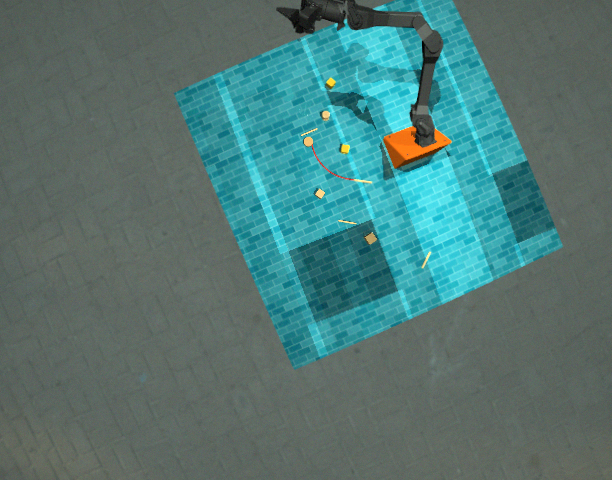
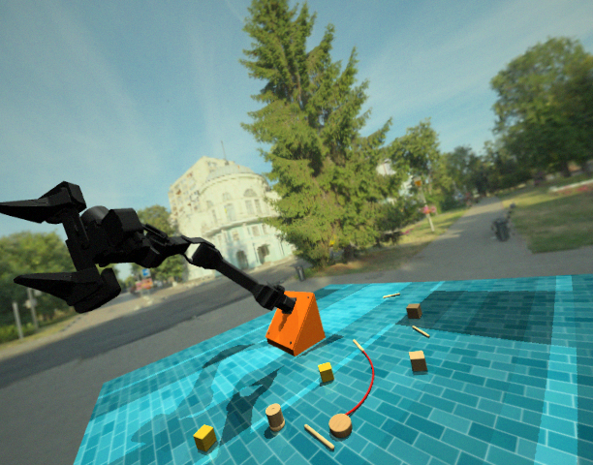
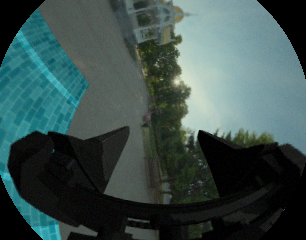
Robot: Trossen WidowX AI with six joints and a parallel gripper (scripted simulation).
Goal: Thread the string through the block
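My gripper tip is 44 cm to the right of the yellow cube, 41 cm above it and 8 cm past it. From my gripper tip the other things lie so: wooden cylinder (40 cm below, 28 cm to the left, 6 cm behind); then stick (42 cm below, 31 cm to the left, 1 cm ahead); then round wooden button (42 cm below, 35 cm to the left, 5 cm ahead).
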